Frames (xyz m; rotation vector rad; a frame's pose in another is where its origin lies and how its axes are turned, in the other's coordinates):
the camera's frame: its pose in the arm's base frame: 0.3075 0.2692 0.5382 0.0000 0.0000 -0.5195
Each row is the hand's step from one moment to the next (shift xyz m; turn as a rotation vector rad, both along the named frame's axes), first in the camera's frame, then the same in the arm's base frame.
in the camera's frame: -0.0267 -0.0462 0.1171 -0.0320 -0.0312 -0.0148
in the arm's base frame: -0.0461 -0.0268 0.1171 -0.0433 -0.0112 -0.0148
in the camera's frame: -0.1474 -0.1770 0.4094 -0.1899 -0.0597 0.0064
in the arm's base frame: -0.2158 -0.0805 0.4094 -0.1945 0.0425 0.0064
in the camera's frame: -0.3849 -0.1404 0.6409 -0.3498 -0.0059 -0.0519
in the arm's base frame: -0.4038 0.0692 0.6409 -0.3066 0.1685 -0.0519
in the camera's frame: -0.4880 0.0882 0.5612 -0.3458 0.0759 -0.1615
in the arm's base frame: -0.3798 0.3188 0.5612 -0.2625 0.2376 -0.1615
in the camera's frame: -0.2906 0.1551 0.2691 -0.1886 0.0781 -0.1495
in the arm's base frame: -0.1753 0.2789 0.2691 -0.1249 0.1614 -0.1495
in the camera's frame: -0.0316 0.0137 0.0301 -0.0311 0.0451 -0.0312
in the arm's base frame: -0.0206 0.0276 0.0301 -0.0046 0.0546 -0.0312
